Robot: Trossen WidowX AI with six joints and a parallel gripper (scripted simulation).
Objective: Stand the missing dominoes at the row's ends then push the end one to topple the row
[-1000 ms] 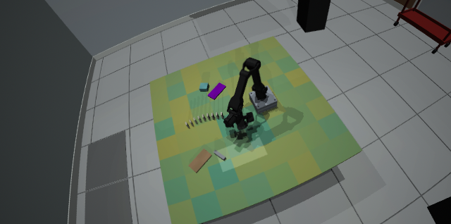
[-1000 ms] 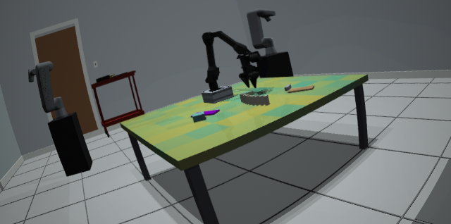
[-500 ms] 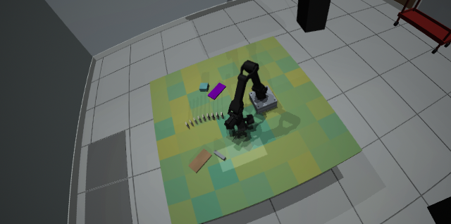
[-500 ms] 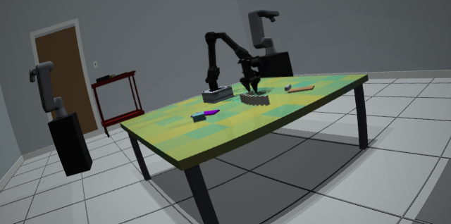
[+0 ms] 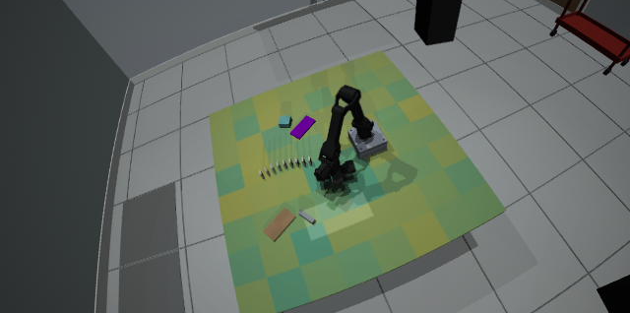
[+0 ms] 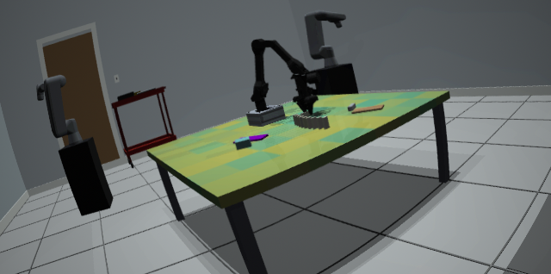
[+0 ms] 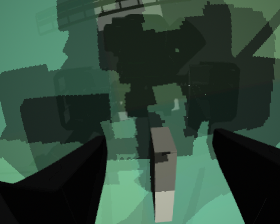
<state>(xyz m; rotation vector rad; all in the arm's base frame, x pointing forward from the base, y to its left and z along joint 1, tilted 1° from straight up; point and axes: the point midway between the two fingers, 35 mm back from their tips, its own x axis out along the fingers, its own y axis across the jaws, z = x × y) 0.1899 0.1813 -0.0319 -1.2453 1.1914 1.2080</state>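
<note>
Now: gripper tip 18 cm short of the grey piece and 17 cm to the right of it. Round my gripper tip: teal block (43 cm to the right, 23 cm ahead, 1 cm above); flat purple piece (37 cm to the right, 13 cm ahead); flat brown board (31 cm ahead, 18 cm to the left).
</note>
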